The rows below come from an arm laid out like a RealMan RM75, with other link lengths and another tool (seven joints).
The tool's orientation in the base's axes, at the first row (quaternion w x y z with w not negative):
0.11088 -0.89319 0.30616 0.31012
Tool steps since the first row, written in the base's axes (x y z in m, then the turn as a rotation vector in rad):
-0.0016 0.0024 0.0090 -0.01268 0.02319 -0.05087
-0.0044 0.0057 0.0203 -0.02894 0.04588 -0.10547
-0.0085 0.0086 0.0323 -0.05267 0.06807 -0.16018
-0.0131 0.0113 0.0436 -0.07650 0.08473 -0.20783
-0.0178 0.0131 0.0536 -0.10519 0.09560 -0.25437
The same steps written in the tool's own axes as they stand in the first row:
-0.0077 -0.0010 -0.0053 0.01268 -0.01005 0.05500
-0.0181 -0.0019 -0.0115 0.02571 -0.01747 0.11446
-0.0295 -0.0018 -0.0178 0.03440 -0.01990 0.17744
-0.0406 -0.0012 -0.0234 0.04129 -0.01796 0.23280
-0.0506 0.0002 -0.0282 0.04724 -0.00848 0.28741

